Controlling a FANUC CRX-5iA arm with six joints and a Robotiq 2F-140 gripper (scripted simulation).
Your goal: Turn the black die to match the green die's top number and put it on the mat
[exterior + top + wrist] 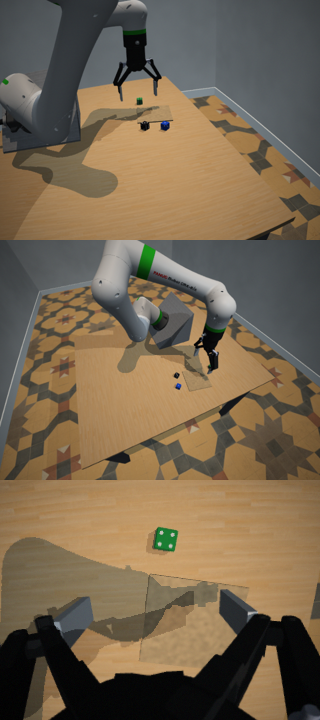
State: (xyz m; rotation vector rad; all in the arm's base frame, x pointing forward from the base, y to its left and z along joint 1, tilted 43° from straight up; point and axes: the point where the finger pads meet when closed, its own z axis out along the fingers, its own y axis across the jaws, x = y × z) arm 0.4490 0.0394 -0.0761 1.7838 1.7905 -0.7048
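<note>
The green die is 70 mm to the left of my hand, 60 mm below it and 20 mm ahead of it. Also, from my hand: black die: 160 mm to the right, 60 mm below, 10 mm behind; tan mat: 70 mm below, 60 mm to the right, 50 mm ahead; blue die: 190 mm to the right, 60 mm below, 60 mm ahead.
</note>
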